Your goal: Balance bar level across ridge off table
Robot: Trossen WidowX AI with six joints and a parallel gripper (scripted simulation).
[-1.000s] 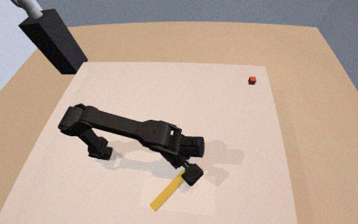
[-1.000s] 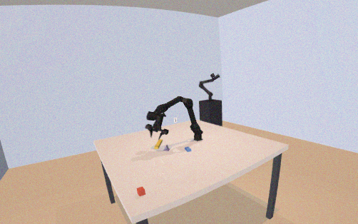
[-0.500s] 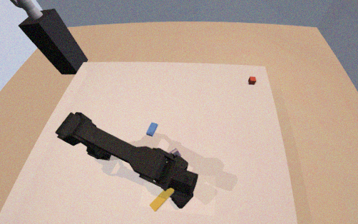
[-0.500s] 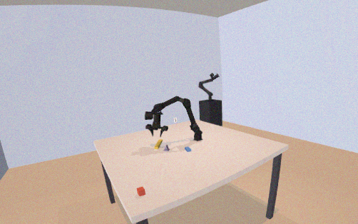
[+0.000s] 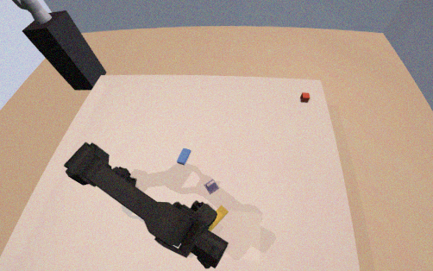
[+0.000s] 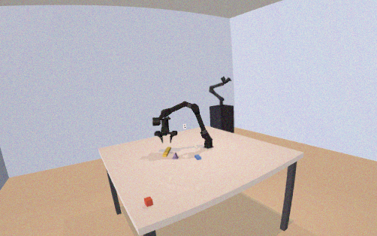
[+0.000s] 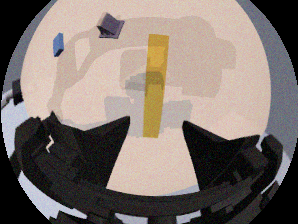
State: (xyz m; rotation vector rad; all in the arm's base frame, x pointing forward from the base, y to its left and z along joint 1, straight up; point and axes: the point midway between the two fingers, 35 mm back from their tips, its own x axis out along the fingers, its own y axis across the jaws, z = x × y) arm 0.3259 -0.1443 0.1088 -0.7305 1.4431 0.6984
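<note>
Now: gripper tip 70 mm above the yellow bar, 20 mm to the right of it and 10 mm short of it. The rest, counted from my gripper tip: blue block: 290 mm to the left, 120 mm behind, 70 mm below; red cube: 640 mm to the left, 410 mm ahead, 60 mm below.
</note>
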